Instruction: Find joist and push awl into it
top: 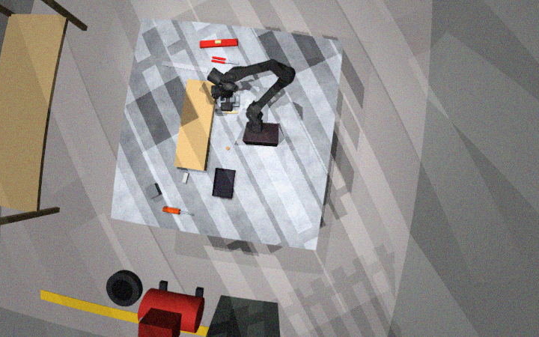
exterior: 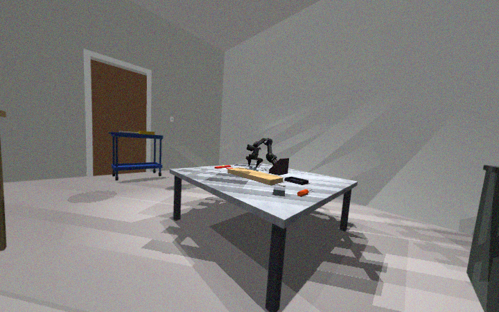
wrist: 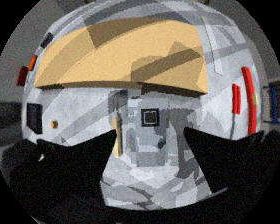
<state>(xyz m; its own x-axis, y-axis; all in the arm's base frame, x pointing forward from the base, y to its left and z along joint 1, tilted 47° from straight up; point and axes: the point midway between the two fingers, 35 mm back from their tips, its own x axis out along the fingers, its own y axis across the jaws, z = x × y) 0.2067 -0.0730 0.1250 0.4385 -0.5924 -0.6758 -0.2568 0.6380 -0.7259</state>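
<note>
My gripper tip is now 10 mm above the stud finder. From my gripper tip the other things lie so: red screwdriver: 240 mm to the right, 70 mm ahead, 50 mm below; then orange bit: 270 mm to the left, 80 mm behind, 50 mm below; then awl: 60 mm to the left, 50 mm below, 10 mm behind.
</note>
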